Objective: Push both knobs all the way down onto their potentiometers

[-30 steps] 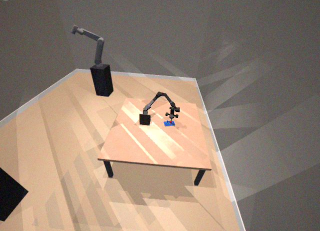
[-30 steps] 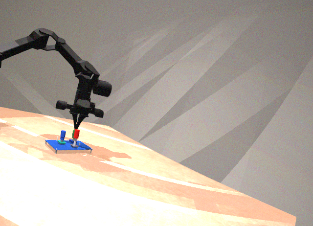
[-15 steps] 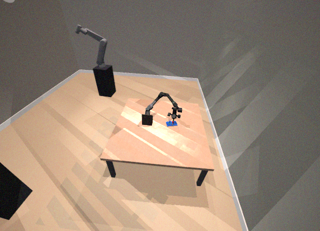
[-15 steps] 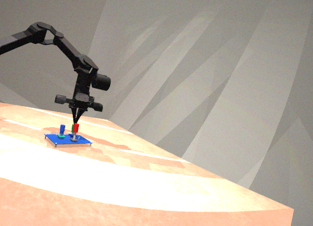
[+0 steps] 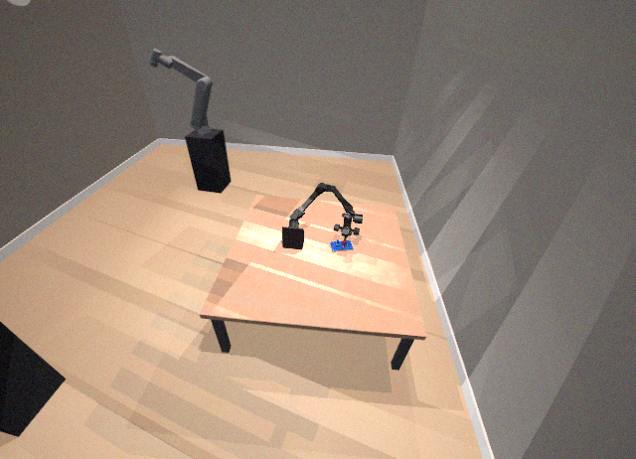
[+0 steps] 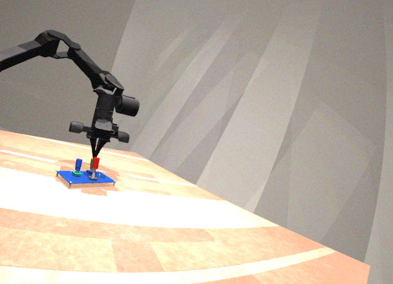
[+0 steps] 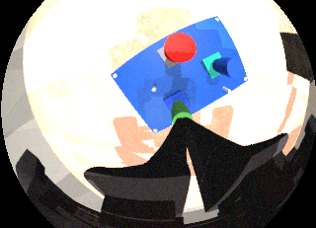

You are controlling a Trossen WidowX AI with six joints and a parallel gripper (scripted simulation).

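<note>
My gripper tip is now 20 mm above the green knob. Also, from my gripper tip: blue knob: 50 mm behind, 40 mm to the right, 20 mm below.
</note>
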